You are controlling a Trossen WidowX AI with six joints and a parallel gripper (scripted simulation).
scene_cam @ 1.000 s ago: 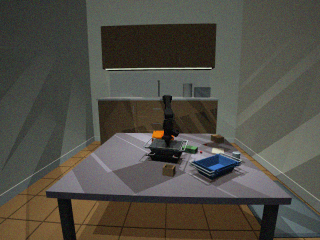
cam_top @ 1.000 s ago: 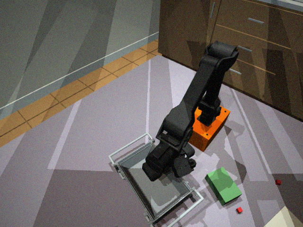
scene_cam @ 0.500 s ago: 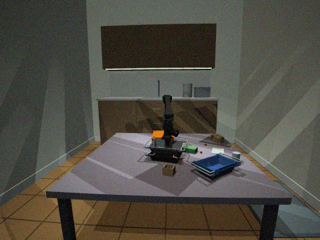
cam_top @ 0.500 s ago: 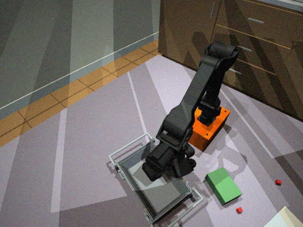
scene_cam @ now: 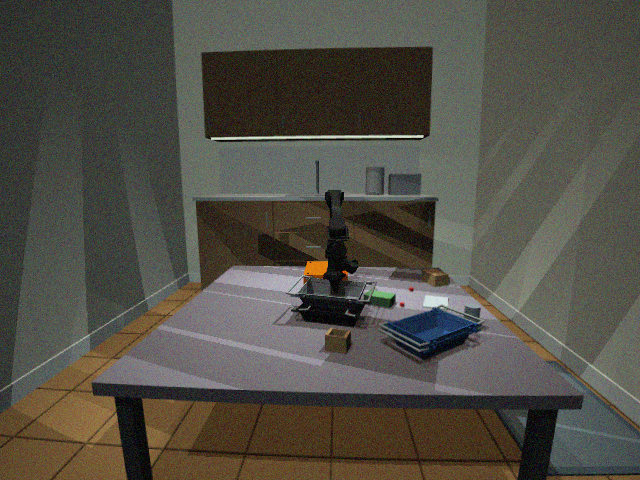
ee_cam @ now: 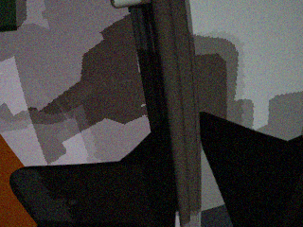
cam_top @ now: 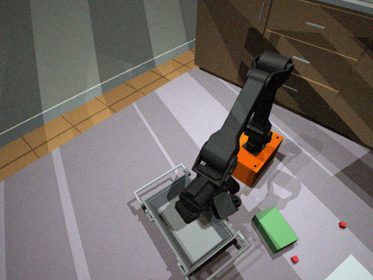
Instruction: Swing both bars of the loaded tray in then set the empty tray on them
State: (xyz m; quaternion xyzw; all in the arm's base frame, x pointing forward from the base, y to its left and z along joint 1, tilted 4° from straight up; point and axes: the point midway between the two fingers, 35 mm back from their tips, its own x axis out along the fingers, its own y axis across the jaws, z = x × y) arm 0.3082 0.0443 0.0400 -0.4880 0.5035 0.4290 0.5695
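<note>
The tray is 7 cm ahead of my gripper tip, 1 cm to the right of it and 3 cm above it. Also, from my gripper tip: green block (15 cm behind, 18 cm to the left, 7 cm below); brown box (30 cm ahead, 3 cm to the left, 7 cm below); white sheet (18 cm behind, 43 cm to the left, 9 cm below).
</note>
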